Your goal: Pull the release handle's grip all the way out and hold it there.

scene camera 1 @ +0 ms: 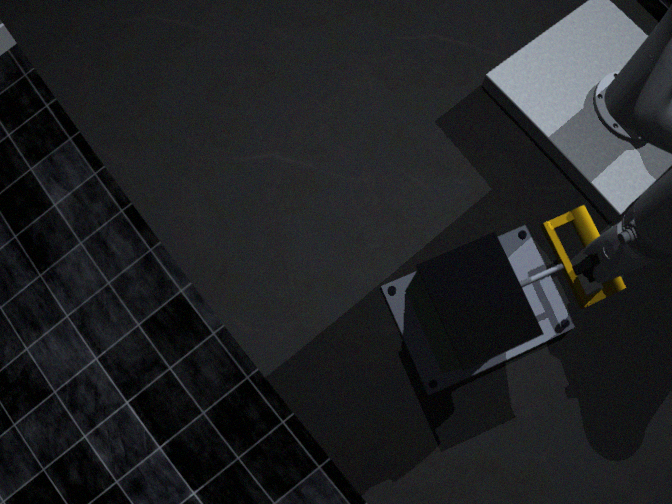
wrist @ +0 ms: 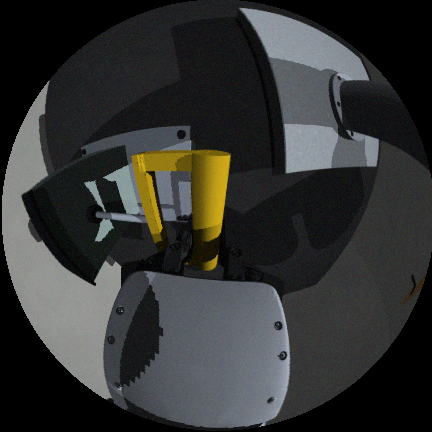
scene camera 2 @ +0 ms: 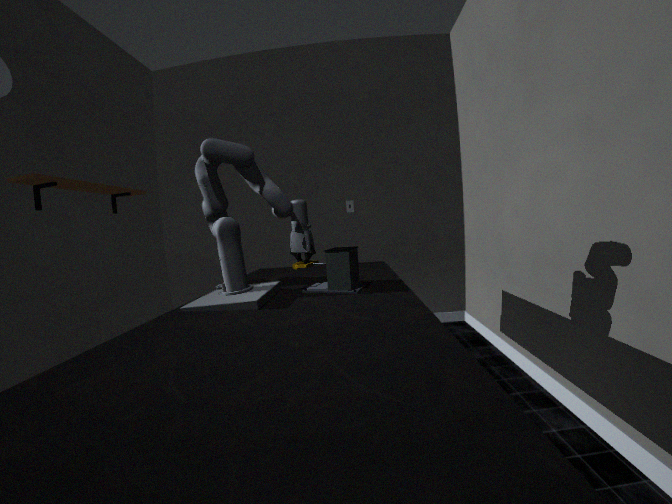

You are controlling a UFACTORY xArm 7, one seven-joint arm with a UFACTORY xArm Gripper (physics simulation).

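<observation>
The release handle's yellow grip (scene camera 1: 586, 225) (scene camera 2: 299, 265) (wrist: 211, 195) is a rectangular loop with a thick round bar. It stands apart from the dark box (scene camera 1: 472, 298) (scene camera 2: 342, 269) (wrist: 75, 205), joined to it by a bare pale rod (scene camera 1: 547, 273) (wrist: 122, 217). The box stands on a grey base plate (scene camera 1: 518, 246) (scene camera 2: 316, 287) (wrist: 160, 134) with bolts at its corners. My gripper (scene camera 2: 303, 261) (wrist: 208, 226) is shut on the grip's round bar, with a dark finger on each side of it in the wrist view. The fingertips are partly hidden by the bar.
The arm's pale mounting slab (scene camera 1: 542, 86) (scene camera 2: 233, 298) (wrist: 300, 45) lies close to the grip, on the side away from the box. A wooden shelf (scene camera 2: 81, 186) is on the left wall in the second scene view. Tiled floor (scene camera 1: 108, 325) lies beyond the table's edge.
</observation>
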